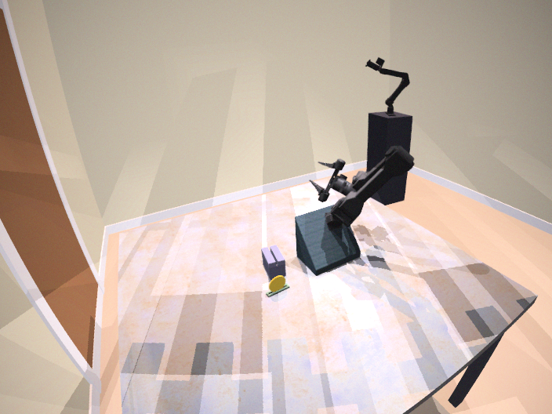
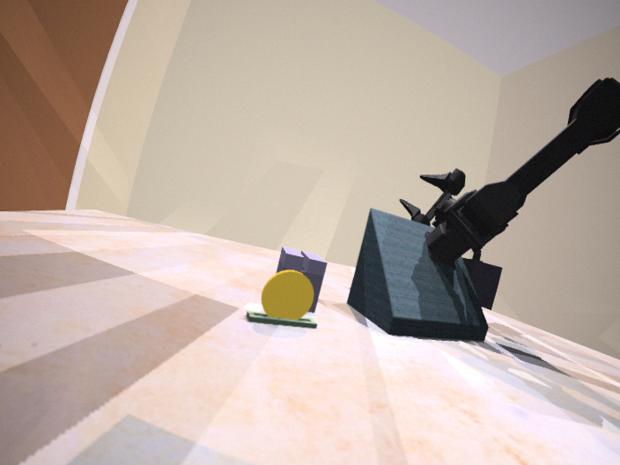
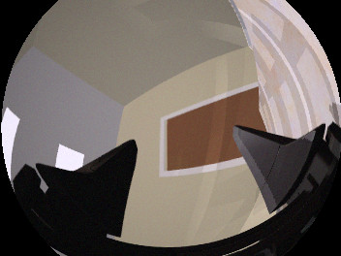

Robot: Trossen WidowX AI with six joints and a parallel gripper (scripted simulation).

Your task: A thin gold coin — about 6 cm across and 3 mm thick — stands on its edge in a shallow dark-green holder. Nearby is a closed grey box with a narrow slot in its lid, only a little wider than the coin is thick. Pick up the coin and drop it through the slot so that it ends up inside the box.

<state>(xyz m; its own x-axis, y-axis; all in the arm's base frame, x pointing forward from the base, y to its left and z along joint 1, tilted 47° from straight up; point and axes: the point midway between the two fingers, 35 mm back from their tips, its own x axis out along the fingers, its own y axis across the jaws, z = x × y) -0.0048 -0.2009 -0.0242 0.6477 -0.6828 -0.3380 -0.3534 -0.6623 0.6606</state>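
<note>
My gripper tip is 32 cm to the right of the gold coin, 29 cm short of it and 24 cm above it.
</note>
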